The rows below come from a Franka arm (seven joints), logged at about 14 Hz.
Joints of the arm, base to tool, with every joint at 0 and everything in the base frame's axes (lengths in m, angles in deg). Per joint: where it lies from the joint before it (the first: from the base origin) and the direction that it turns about. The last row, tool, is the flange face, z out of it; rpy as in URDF.
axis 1: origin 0 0 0.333 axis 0 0 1
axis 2: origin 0 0 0 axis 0 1 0
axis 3: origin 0 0 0.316 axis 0 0 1
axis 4: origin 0.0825 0 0 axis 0 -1 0
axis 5: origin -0.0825 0 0.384 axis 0 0 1
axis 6: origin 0 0 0 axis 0 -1 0
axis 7: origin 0.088 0 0 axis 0 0 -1
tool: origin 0 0 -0.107 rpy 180 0 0
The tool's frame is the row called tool.
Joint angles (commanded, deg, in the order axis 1, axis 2, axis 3, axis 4, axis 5, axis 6, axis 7), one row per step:
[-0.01, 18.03, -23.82, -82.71, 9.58, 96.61, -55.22]
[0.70, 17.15, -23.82, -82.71, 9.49, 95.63, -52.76]
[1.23, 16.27, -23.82, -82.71, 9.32, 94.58, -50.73]
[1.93, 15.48, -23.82, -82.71, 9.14, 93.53, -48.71]
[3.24, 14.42, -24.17, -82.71, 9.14, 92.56, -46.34]
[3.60, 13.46, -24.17, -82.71, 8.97, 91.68, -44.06]
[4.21, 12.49, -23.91, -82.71, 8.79, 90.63, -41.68]
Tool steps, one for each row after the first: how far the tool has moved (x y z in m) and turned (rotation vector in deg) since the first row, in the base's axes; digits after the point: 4 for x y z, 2 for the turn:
[-0.0021, 0.0082, 0.0079, 0.26, 0.19, -1.69]
[-0.0052, 0.0144, 0.0156, 0.47, 0.47, -3.11]
[-0.0076, 0.0222, 0.0224, 0.66, 0.85, -4.35]
[-0.0102, 0.0333, 0.0323, 0.90, 0.86, -5.69]
[-0.0145, 0.0373, 0.0408, 1.05, 0.94, -7.54]
[-0.0178, 0.0462, 0.0489, 1.28, 1.21, -8.96]

